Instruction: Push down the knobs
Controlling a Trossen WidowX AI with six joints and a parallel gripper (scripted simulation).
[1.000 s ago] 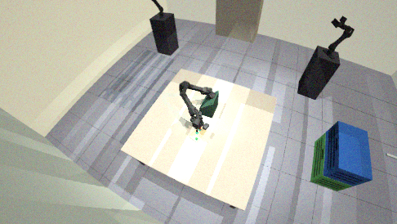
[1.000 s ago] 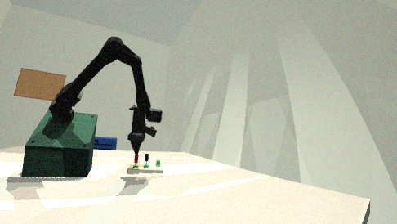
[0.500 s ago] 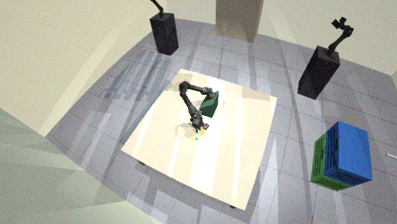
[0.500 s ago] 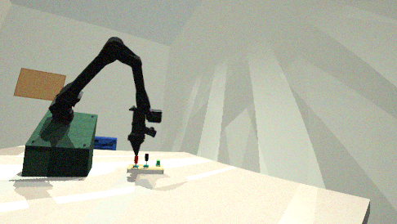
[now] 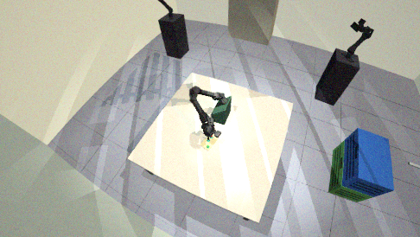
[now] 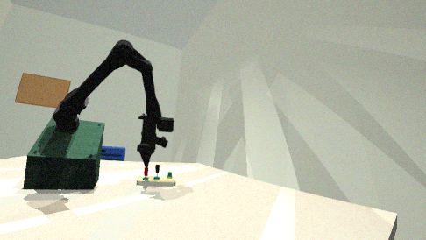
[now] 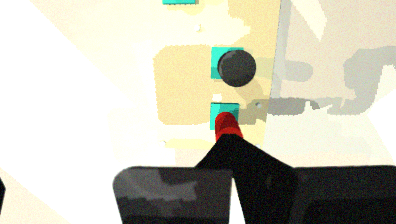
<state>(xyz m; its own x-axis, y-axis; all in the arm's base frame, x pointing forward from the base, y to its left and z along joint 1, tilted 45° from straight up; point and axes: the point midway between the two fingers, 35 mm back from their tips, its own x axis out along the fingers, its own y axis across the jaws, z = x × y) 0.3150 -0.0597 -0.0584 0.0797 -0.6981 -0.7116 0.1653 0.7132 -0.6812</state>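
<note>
My gripper tip is 40 mm short of the black knob and 10 mm to the left of it. The rest, counted from my gripper tip: red knob 20 mm below.
</note>
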